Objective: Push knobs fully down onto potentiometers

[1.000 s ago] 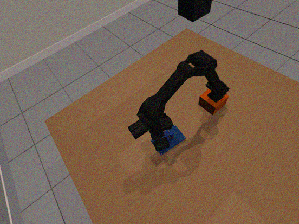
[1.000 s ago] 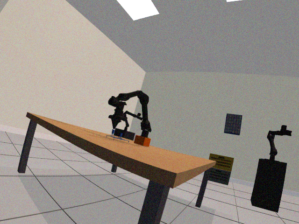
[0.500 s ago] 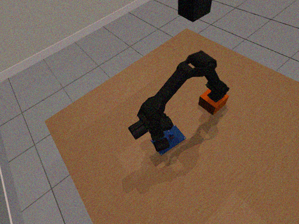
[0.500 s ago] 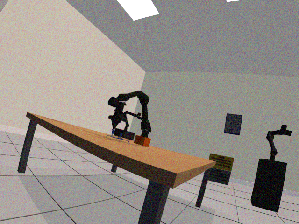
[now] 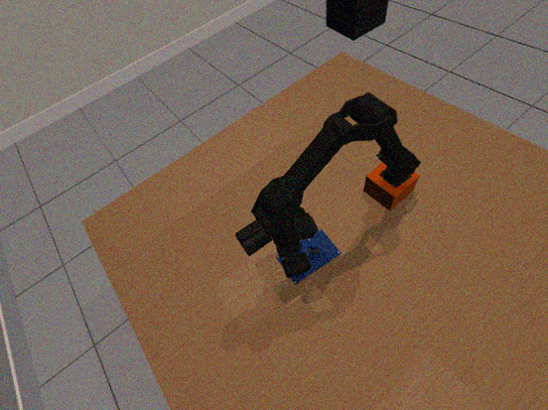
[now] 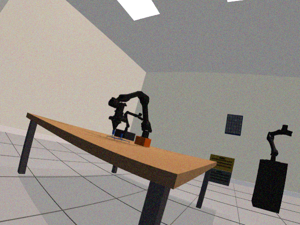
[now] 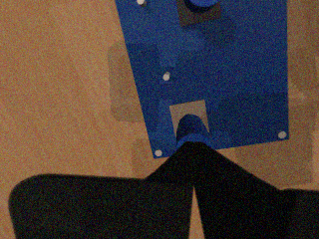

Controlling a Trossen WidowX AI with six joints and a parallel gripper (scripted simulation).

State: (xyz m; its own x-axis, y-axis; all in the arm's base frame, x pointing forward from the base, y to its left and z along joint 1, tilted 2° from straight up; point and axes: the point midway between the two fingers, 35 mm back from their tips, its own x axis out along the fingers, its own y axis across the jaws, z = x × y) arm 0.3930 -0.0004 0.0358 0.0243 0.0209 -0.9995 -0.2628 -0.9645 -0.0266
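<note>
Now: the blue knob 10 mm below my gripper tip.
</note>
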